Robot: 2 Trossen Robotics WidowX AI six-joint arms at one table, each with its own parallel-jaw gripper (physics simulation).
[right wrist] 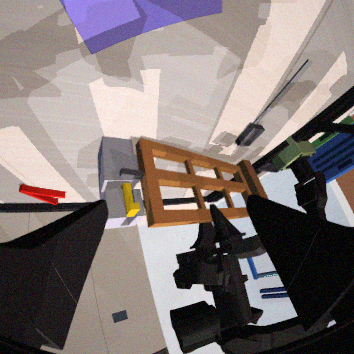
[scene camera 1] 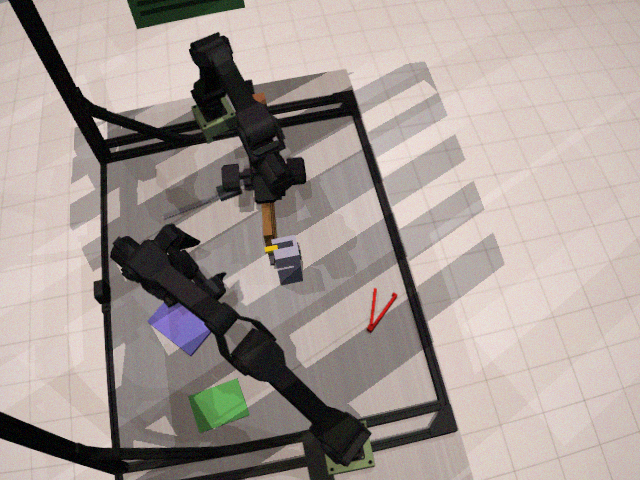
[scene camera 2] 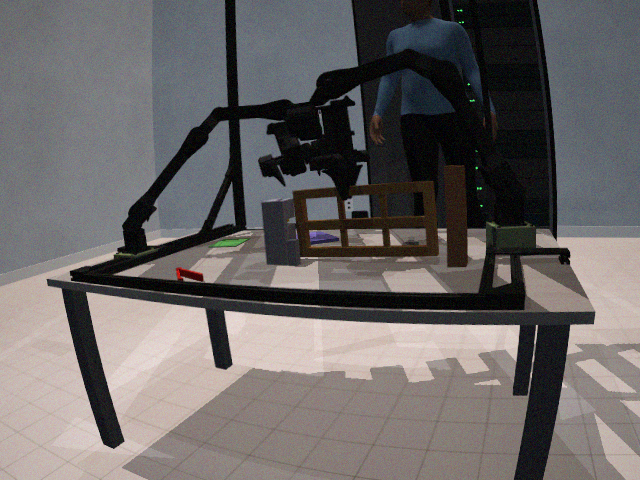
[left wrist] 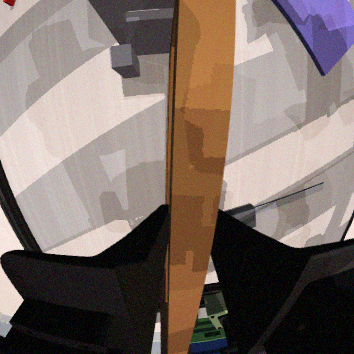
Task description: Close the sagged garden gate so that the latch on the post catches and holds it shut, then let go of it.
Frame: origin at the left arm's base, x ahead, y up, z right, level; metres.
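Seen in the pictures: left gripper, between the fingertips: (right wrist: 206, 205) (scene camera 2: 347, 199); right gripper, between the fingertips: (right wrist: 178, 204) (scene camera 1: 212, 258) (scene camera 2: 302, 179); left arm's base, origin of its link: (right wrist: 297, 161) (scene camera 1: 213, 110) (scene camera 2: 510, 224); right arm's base, origin of its link: (scene camera 1: 347, 447) (scene camera 2: 136, 251).
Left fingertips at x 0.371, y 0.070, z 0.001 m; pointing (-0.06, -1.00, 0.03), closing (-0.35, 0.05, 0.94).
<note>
Offsets run from my left fingertips to a thing's top centre. "spot": to the spot under its first point.
The brown gate {dx +0.006, dy +0.036, dz -0.028 m} (scene camera 1: 268, 219) (scene camera 2: 361, 223) (left wrist: 202, 125) (right wrist: 152, 200) stands upright, its free end close beside the grey latch post {spot: dx +0.183, dy -0.005, dz +0.022 m} (scene camera 1: 292, 258) (scene camera 2: 276, 232) (right wrist: 114, 160). A dark bar {spot: dx +0.132, dy -0.054, dz +0.060 m} (right wrist: 131, 173) reaches from the gate's end toward the post, near the yellow latch {dx +0.140, dy +0.002, dz +0.053 m} (scene camera 1: 270, 249) (right wrist: 129, 200). I cannot tell whether the latch has caught. The brown hinge post {spot: dx -0.217, dy -0.034, dz -0.108 m} (scene camera 2: 455, 217) (right wrist: 254, 180) stands at the other end. My left gripper (scene camera 2: 345, 195) (left wrist: 185, 210) is shut on the gate's top rail. My right gripper (scene camera 1: 211, 258) (right wrist: 178, 204) is open and empty, away from the gate.
A purple block {dx +0.139, dy -0.124, dz +0.292 m} (scene camera 1: 180, 328) (right wrist: 105, 20) lies below my right gripper in scene camera 1, with a green block {dx +0.370, dy -0.131, dz +0.315 m} (scene camera 1: 219, 405) lower down. A red V-shaped piece {spot: dx +0.376, dy -0.118, dz -0.072 m} (scene camera 1: 370, 328) (scene camera 2: 189, 274) (right wrist: 42, 194) lies at the right there. A thin rod with a dark handle {dx -0.157, dy -0.114, dz +0.130 m} (right wrist: 250, 134) lies behind the gate.
</note>
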